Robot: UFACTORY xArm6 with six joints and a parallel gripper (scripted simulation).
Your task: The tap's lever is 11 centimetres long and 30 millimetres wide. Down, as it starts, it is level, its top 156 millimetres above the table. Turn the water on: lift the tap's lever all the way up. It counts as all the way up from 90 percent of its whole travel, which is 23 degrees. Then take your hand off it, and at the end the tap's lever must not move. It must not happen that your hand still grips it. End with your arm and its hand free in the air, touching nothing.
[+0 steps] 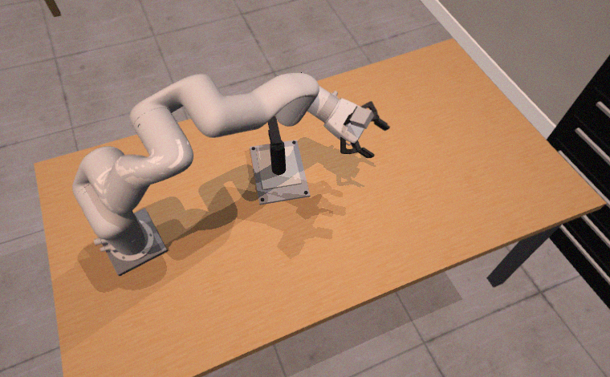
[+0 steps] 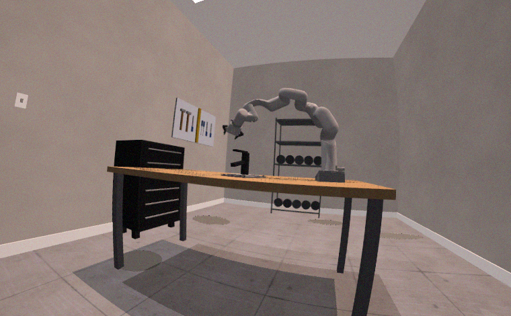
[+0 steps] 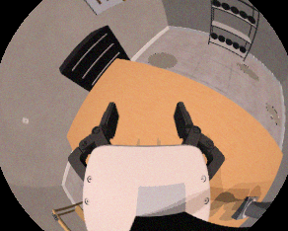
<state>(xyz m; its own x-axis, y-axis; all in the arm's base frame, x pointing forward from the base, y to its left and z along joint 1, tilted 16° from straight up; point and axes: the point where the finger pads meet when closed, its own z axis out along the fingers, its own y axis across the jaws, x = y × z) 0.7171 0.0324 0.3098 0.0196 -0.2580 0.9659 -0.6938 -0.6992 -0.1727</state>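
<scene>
My gripper is now 24 cm past the tap lever, 22 cm to the right of it and 15 cm above it.
</scene>
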